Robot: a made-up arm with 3 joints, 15 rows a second.
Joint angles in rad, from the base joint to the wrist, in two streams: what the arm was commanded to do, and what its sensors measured. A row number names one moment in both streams.
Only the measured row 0 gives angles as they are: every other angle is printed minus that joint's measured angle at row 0.
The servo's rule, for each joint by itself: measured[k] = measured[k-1] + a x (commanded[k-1-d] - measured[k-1]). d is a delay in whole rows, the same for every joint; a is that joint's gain. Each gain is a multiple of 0.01, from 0.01 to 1. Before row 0 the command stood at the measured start. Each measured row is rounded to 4 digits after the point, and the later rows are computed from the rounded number. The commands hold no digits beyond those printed.
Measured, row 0:
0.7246 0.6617 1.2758
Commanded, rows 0 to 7:
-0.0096 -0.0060 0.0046
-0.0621 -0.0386 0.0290
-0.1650 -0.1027 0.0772
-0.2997 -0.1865 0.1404
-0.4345 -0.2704 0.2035
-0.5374 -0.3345 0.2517
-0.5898 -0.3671 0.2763
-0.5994 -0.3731 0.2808
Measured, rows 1 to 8:
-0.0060 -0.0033 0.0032
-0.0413 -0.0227 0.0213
-0.1192 -0.0667 0.0604
-0.2329 -0.1326 0.1164
-0.3599 -0.2084 0.1774
-0.4717 -0.2778 0.2294
-0.5461 -0.3269 0.2622
-0.5797 -0.3523 0.2752
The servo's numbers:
d 0
a 0.63 0.55 0.70

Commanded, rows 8 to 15:
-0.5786 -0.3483 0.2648
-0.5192 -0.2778 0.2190
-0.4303 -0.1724 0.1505
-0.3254 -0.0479 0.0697
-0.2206 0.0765 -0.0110
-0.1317 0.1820 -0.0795
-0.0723 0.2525 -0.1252
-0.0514 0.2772 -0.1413
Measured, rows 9 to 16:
-0.5790 -0.3501 0.2679
-0.5413 -0.3103 0.2337
-0.4714 -0.2345 0.1755
-0.3794 -0.1319 0.1014
-0.2794 -0.0173 0.0227
-0.1863 0.0923 -0.0488
-0.1145 0.1804 -0.1023
-0.0747 0.2336 -0.1296

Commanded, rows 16 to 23:
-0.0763 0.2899 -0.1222
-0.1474 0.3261 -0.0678
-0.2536 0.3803 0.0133
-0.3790 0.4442 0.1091
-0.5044 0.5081 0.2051
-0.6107 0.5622 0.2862
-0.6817 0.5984 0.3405
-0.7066 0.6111 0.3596
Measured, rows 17 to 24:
-0.0757 0.2646 -0.1244
-0.1209 0.2984 -0.0848
-0.2045 0.3434 -0.0161
-0.3144 0.3988 0.0715
-0.4341 0.4589 0.1650
-0.5454 0.5157 0.2498
-0.6313 0.5612 0.3133
-0.6787 0.5886 0.3457

